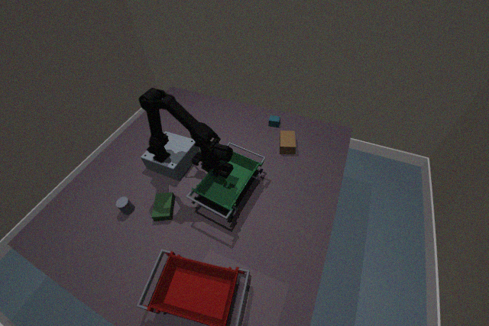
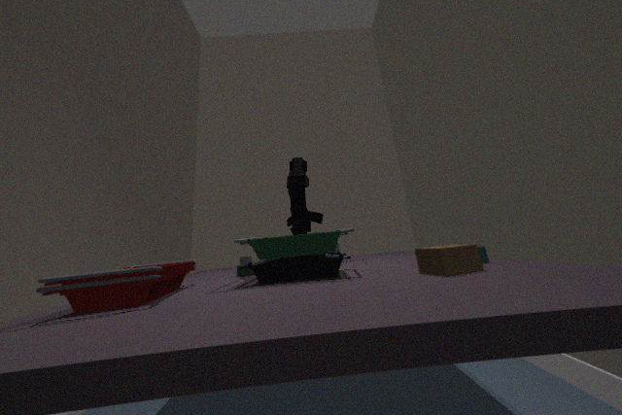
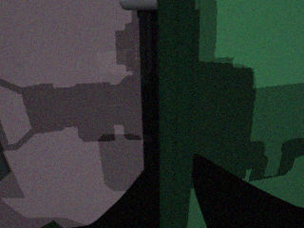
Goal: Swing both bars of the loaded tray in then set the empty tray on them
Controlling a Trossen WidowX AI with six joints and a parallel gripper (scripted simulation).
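Now: gripper tip 80 mm short of the green tray, 10 mm to the right of it and 30 mm below it. From my gripper tip the other things lie so: orange block (170 mm ahead, 400 mm to the left, 50 mm below); then grey cylinder (280 mm behind, 330 mm to the right, 50 mm below); then green block (140 mm behind, 230 mm to the right, 60 mm below).
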